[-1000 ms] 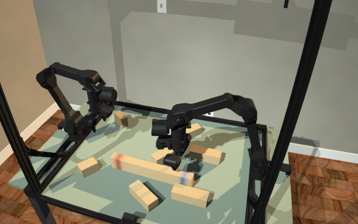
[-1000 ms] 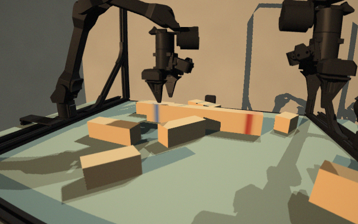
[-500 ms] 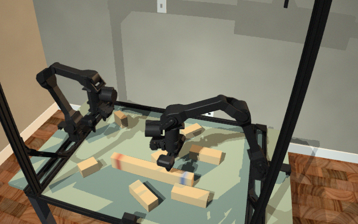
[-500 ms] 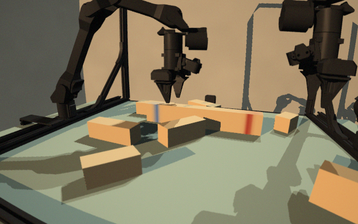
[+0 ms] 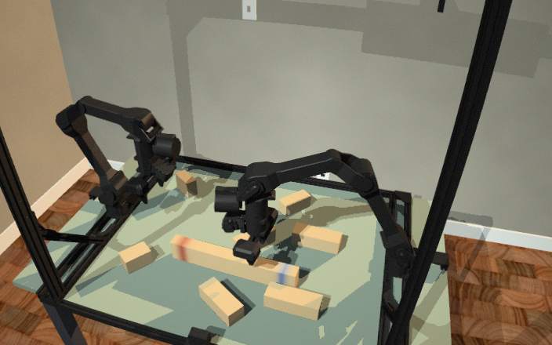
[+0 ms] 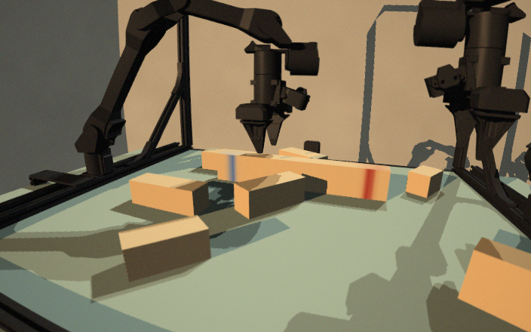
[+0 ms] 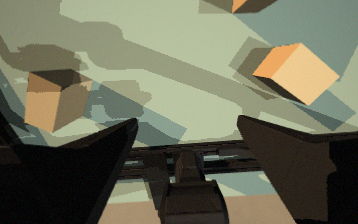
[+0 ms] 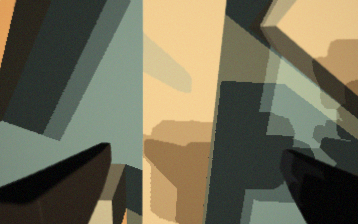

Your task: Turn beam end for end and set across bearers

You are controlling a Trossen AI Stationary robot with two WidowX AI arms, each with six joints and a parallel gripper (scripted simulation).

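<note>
Now: right hand 1 cm past the beam, 7 cm to the right of it and 8 cm above it.
</note>
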